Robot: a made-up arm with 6 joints.
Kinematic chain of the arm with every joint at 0, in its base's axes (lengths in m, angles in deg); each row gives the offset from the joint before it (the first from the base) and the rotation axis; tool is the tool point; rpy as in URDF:
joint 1: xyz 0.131 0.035 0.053 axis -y
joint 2: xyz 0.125 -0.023 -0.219 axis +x
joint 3: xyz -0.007 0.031 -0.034 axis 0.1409 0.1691 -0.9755
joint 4: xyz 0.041 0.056 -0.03 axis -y
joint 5: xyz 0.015 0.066 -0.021 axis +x
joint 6: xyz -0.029 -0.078 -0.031 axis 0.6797 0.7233 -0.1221
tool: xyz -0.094 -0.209 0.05 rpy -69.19 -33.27 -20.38
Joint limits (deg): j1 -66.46..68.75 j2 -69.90..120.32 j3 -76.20..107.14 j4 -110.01..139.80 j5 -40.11..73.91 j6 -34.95..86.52
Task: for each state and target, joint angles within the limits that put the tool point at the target. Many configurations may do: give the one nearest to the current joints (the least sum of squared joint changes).
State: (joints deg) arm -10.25 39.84 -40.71 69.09 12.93 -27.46
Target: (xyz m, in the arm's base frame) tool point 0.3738 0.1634 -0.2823
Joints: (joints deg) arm -15.60 61.96 -63.51 78.73 21.64 -27.17
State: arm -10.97 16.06 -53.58 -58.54 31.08 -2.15
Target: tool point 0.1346 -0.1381 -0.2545
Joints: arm -19.01 16.52 -44.68 -64.21 32.43 -3.99
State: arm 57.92 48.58 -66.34 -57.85 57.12 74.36
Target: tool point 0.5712 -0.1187 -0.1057
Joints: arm 64.29 23.97 -76.20 -49.08 58.57 71.79
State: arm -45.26 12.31 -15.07 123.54 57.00 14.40
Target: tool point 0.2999 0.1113 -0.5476
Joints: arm -30.07 -7.56 -6.56 83.88 73.91 30.04
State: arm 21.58 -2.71 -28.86 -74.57 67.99 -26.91
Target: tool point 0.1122 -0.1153 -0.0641
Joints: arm 1.02 -23.93 -59.37 -92.24 73.28 -20.73
